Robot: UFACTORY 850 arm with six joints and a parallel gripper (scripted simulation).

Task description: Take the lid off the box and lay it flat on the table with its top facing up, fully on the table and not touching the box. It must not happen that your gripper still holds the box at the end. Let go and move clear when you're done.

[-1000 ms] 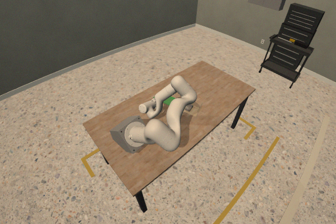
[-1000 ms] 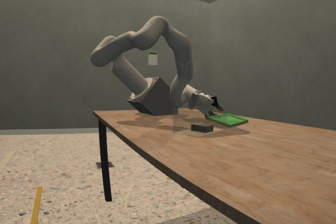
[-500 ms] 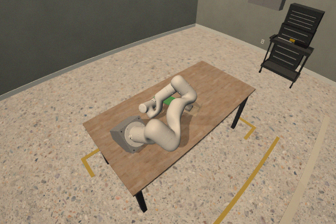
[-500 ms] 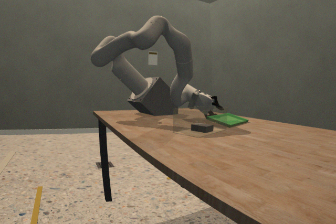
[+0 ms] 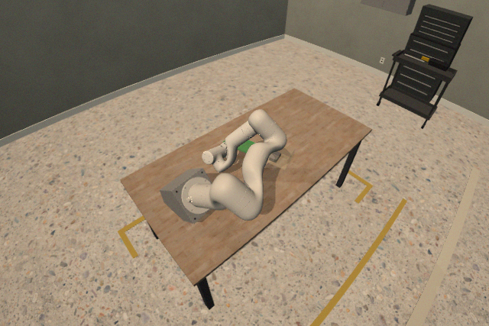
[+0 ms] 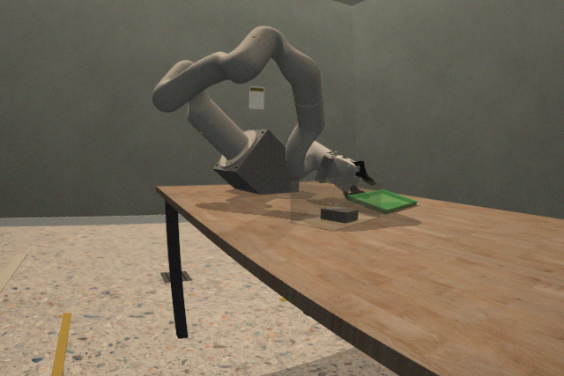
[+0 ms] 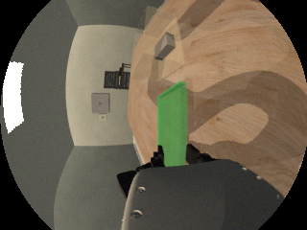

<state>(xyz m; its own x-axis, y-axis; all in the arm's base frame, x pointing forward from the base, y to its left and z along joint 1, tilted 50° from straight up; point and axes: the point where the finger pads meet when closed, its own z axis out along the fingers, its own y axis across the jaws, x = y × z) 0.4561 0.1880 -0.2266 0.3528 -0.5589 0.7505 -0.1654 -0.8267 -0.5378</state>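
The green lid is 80 mm ahead of my hand, 30 mm below it and 20 mm to the left of it. Also, from my hand: box (230 mm to the right, 190 mm ahead, 10 mm below).
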